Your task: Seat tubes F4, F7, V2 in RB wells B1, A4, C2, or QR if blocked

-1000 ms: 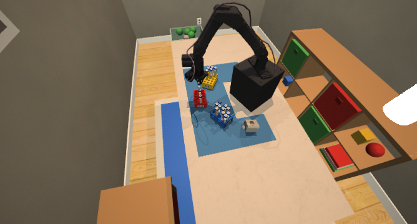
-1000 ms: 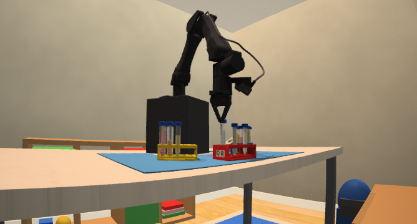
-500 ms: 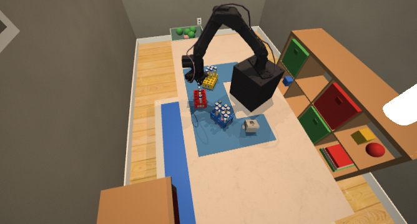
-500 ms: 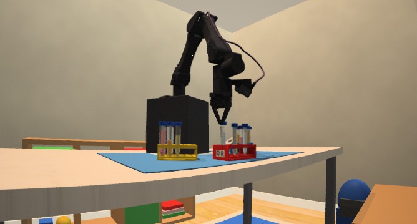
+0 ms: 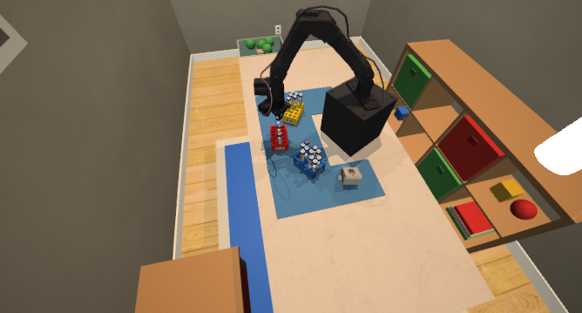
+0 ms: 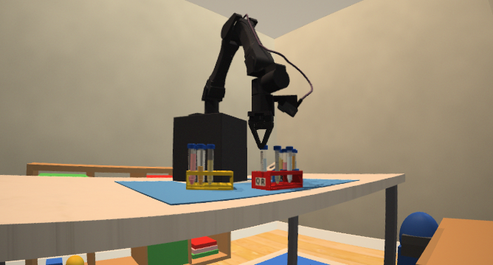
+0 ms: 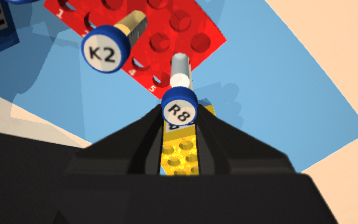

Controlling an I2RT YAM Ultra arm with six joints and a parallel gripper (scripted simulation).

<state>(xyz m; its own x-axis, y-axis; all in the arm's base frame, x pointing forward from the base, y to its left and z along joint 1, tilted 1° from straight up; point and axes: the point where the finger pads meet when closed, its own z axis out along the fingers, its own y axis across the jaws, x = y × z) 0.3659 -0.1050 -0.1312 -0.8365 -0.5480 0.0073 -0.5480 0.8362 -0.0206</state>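
The tube R8 is 60 mm below my hand and 10 mm ahead of it. Round my hand: red rack: 100 mm below, 50 mm to the left, 20 mm ahead; rack RB: 110 mm behind, 100 mm to the right, 100 mm below; tube: 60 mm below, 50 mm to the left, 20 mm ahead.
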